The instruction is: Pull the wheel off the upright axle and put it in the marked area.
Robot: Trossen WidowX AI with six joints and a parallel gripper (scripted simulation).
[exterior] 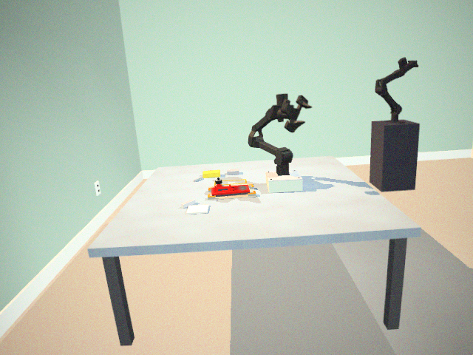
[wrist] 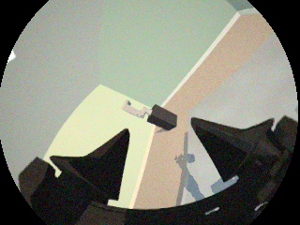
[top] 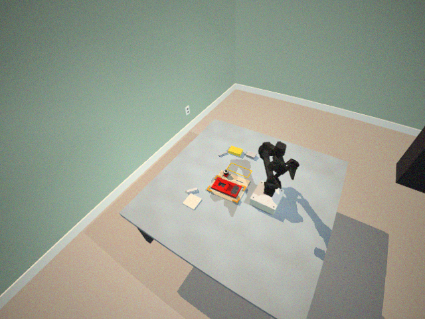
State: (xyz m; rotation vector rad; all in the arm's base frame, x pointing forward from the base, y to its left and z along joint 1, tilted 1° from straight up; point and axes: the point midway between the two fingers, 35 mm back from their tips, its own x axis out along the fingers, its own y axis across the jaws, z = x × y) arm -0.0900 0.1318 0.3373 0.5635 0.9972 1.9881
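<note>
Now: gripper tip 48 cm short of the wheel, 19 cm to the left of it and 37 cm above it. Round my gripper tip: white plate 56 cm ahead, 14 cm to the left, 40 cm below; then yellow block 54 cm ahead, 45 cm to the right, 39 cm below.
</note>
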